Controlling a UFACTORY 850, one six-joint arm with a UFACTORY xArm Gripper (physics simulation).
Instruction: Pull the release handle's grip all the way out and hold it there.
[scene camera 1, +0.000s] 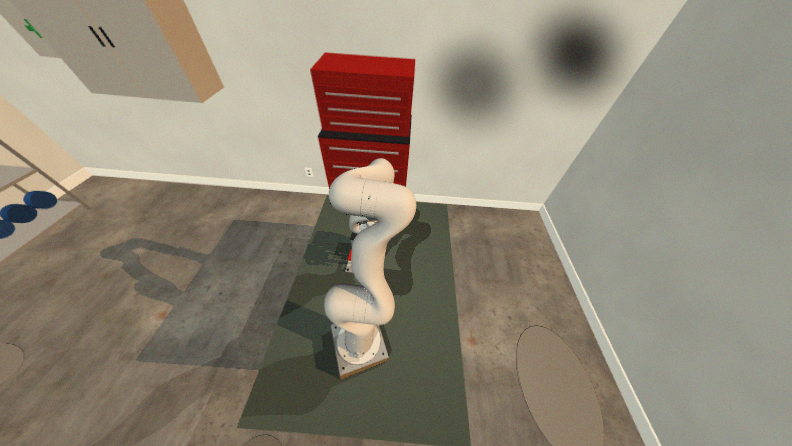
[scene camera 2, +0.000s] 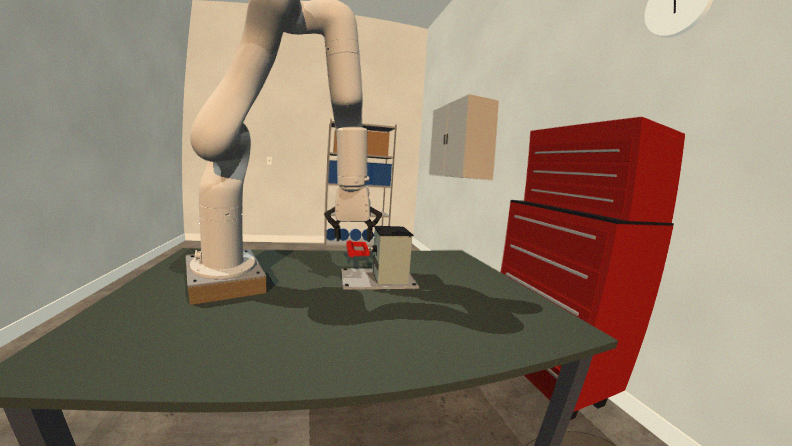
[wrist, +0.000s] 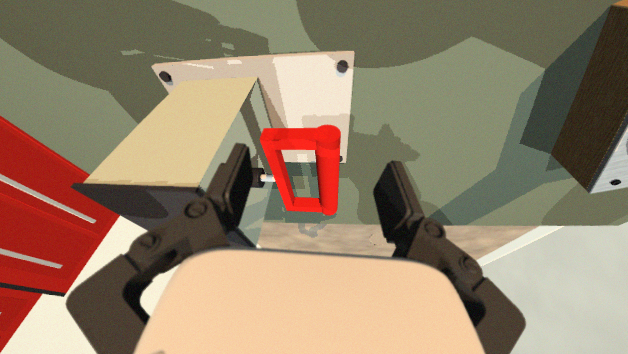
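The release handle's red grip (scene camera 2: 350, 248) (wrist: 329, 175) is a rectangular loop with a thick outer bar. A short pale rod (wrist: 268, 178) joins it to a dark collar on the side of a beige box (scene camera 2: 394, 257) (wrist: 175, 130). In the wrist view a short length of rod shows between collar and grip. My gripper (scene camera 2: 353, 238) (wrist: 317, 168) is wide open and points down, above the grip. In the wrist view the grip lies between the two spread fingers, with the left finger near the box's face. In scene camera 1 the arm hides most of the grip and the gripper.
The box stands on a pale base plate (scene camera 2: 354, 281) (wrist: 320, 95) bolted to the green table (scene camera 2: 310, 354) (scene camera 1: 415, 376). The arm's mounting block (scene camera 2: 227, 289) (scene camera 1: 363, 367) stands on the same table. A red tool cabinet (scene camera 2: 576, 166) (scene camera 1: 364, 83) stands beyond the table's far end.
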